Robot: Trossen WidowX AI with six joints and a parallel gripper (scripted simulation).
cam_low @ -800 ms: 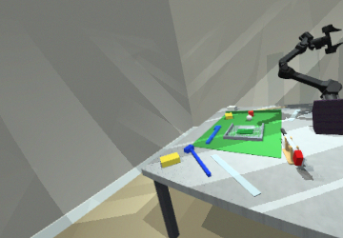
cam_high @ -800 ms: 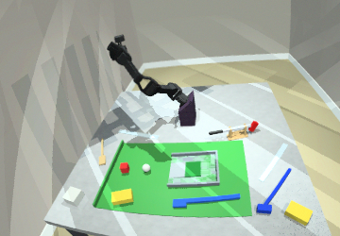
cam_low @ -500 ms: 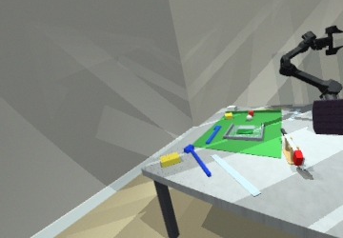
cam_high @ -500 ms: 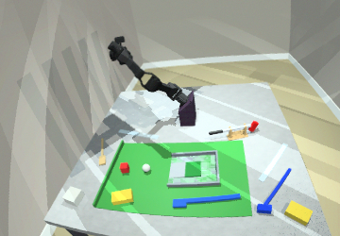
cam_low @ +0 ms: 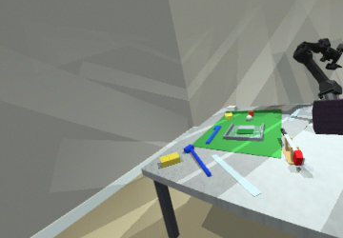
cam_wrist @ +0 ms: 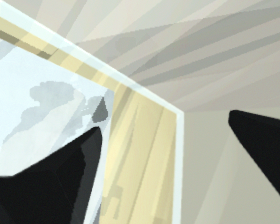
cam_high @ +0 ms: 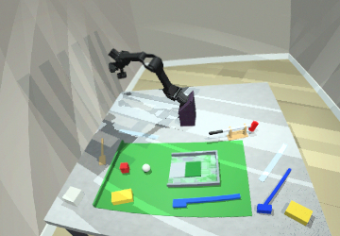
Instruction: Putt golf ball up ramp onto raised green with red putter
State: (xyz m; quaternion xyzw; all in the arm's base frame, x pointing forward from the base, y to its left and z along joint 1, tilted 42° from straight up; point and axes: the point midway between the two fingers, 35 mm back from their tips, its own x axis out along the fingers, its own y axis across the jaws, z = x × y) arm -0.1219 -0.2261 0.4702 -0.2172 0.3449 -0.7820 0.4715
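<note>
My gripper tip is now 590 mm short of the white golf ball, 390 mm to the right of it and 310 mm above it. Round my gripper tip: red cube 610 mm ahead, 310 mm below, 270 mm to the left; green mat 600 mm ahead, 540 mm to the left, 330 mm below; white block 870 mm ahead, 310 mm below, 80 mm to the left.
</note>
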